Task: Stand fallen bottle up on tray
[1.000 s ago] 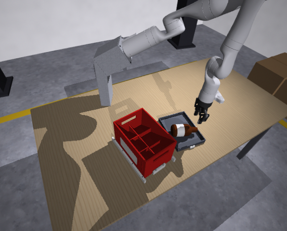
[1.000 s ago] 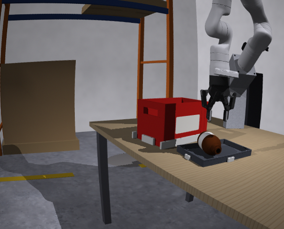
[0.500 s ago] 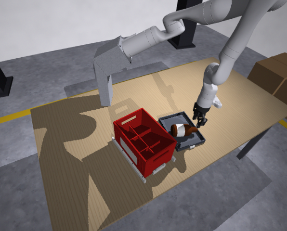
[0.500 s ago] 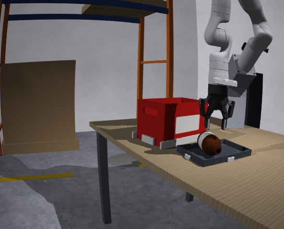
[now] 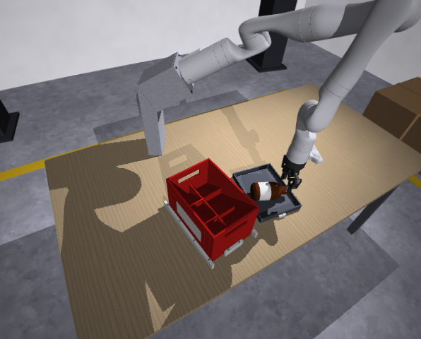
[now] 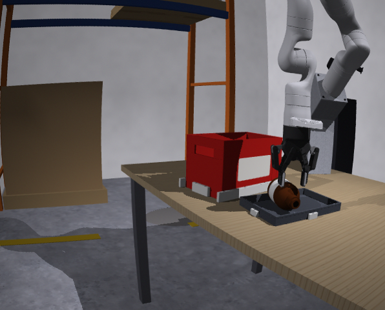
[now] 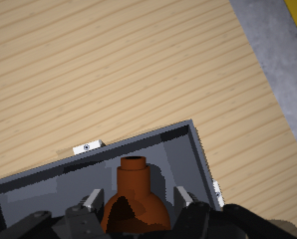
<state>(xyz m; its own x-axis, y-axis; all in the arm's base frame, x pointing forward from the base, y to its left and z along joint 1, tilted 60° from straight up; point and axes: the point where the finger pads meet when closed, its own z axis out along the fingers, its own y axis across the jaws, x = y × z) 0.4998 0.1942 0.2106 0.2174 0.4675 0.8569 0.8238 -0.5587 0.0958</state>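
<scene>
My hand is 5 cm above the brown bottle, 4 cm to the left of it and 2 cm past it. The rest, counted from my hand: dark grey tray: 8 cm below, 5 cm to the right, 4 cm behind; red crate: 32 cm to the right, 1 cm below, 1 cm ahead.
</scene>
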